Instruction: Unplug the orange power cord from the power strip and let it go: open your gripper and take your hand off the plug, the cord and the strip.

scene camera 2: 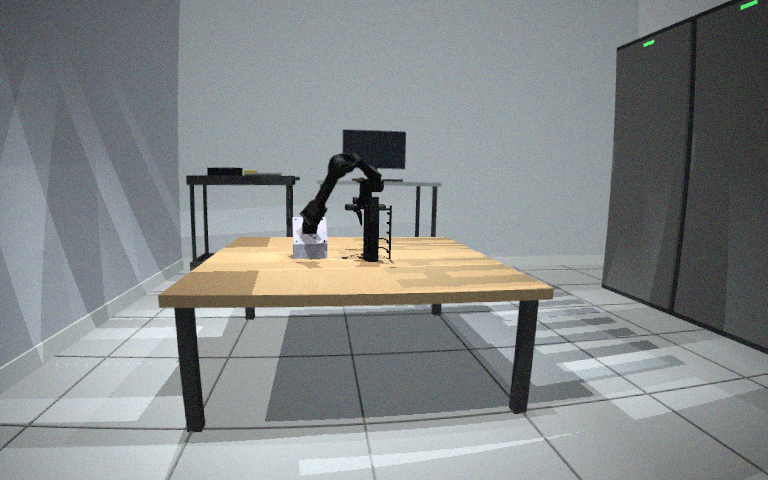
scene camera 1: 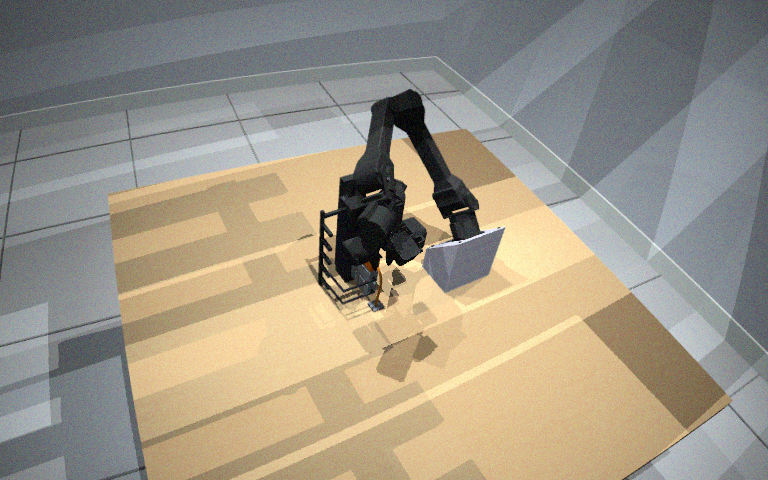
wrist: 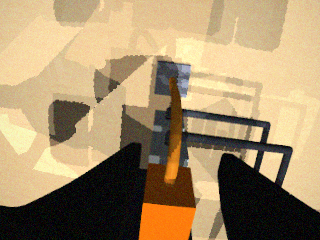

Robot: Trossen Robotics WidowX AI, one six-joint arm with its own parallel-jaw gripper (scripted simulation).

In view: my gripper (scene camera 1: 381, 267).
My gripper shows as well in the wrist view (wrist: 180, 158).
